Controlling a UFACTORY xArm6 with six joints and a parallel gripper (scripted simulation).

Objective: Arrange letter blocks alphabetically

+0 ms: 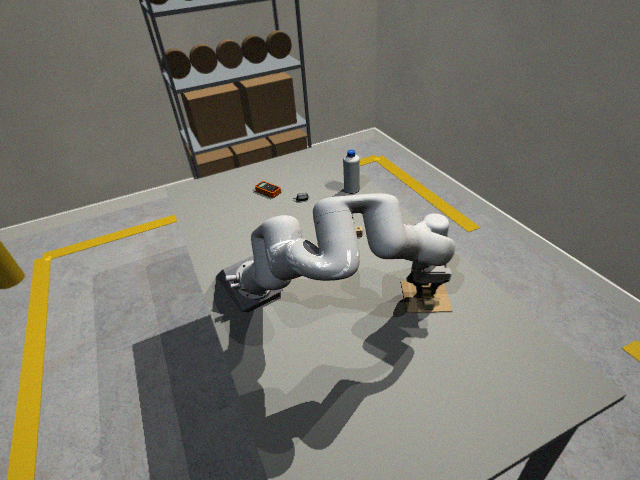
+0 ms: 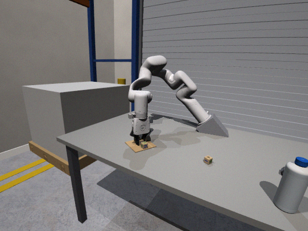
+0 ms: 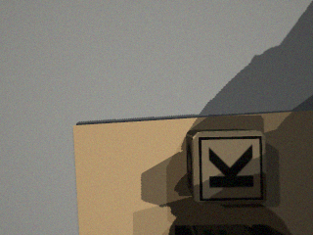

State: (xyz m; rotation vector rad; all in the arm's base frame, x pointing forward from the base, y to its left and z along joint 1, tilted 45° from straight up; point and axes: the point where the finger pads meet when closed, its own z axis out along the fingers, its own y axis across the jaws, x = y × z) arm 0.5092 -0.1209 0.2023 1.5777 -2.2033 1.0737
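My gripper is now 2 cm above the mat. From my hand the other things lie so: orange meter: 86 cm to the left, 30 cm behind, 1 cm below; white bottle: 70 cm to the left, 6 cm above, 5 cm ahead; dark object: 72 cm to the left, 19 cm behind, 1 cm below.
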